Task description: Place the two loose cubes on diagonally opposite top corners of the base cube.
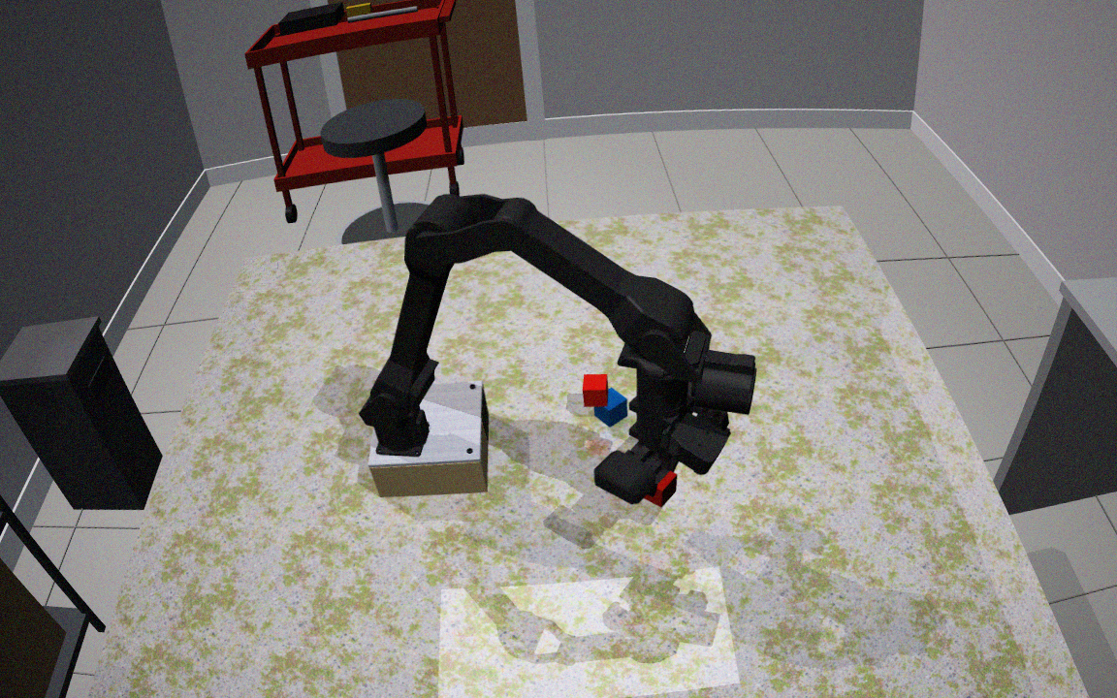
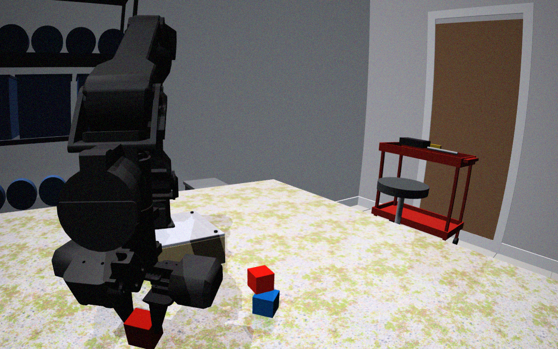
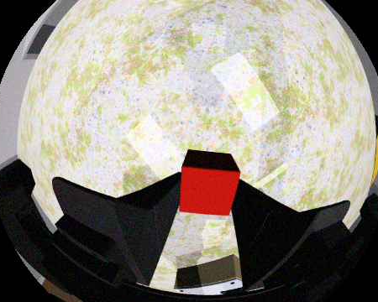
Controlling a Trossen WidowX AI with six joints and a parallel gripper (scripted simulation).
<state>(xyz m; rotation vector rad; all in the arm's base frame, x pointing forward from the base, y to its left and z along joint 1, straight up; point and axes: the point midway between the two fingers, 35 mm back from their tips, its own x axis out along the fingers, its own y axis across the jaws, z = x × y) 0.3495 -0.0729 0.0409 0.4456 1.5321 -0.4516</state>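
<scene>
The blue cube lies 80 mm behind my gripper tip, 200 mm to the left of it and 60 mm below it.
</scene>
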